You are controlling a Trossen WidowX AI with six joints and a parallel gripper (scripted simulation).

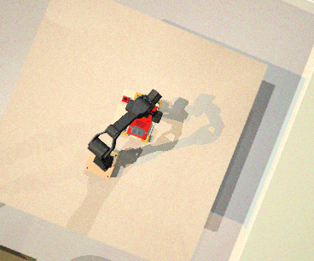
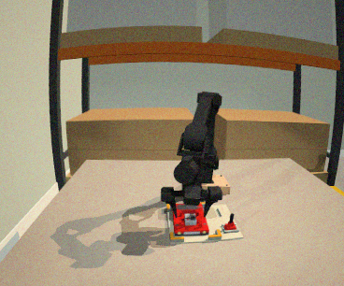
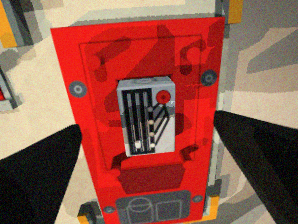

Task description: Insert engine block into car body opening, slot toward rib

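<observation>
My gripper tip is now 20 mm above the grey engine block.
</observation>
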